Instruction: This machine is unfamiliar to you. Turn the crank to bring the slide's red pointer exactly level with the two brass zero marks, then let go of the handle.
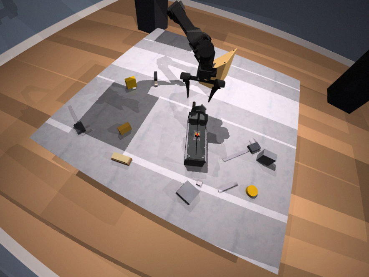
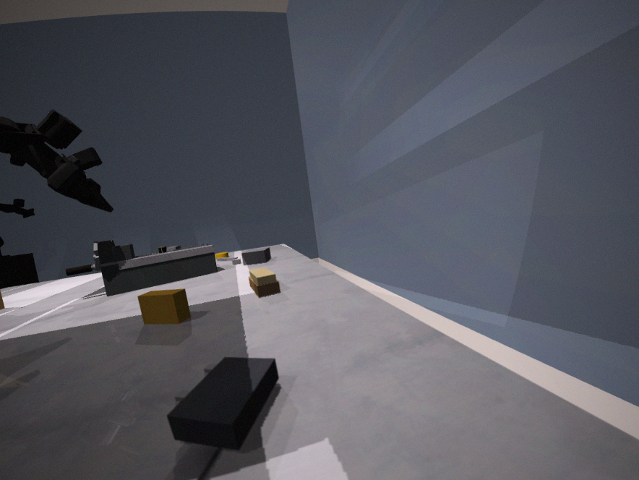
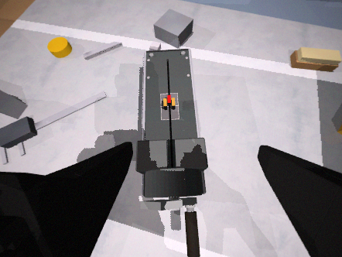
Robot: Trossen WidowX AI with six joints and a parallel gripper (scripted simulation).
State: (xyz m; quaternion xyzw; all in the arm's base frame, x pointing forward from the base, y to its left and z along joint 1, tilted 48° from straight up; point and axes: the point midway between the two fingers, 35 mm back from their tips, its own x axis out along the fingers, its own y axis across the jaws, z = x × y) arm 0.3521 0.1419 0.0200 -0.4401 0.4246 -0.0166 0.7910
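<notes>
Now: gripper tip 70 mm past the dark brown crank handle, 40 mm to the left of it and 130 mm above it. Also, from my gripper tip: tan block: 350 mm ahead, 190 mm to the right, 180 mm below; yellow disc: 170 mm ahead, 400 mm to the left, 190 mm below; red pointer: 90 mm ahead, 60 mm to the left, 120 mm below.
</notes>
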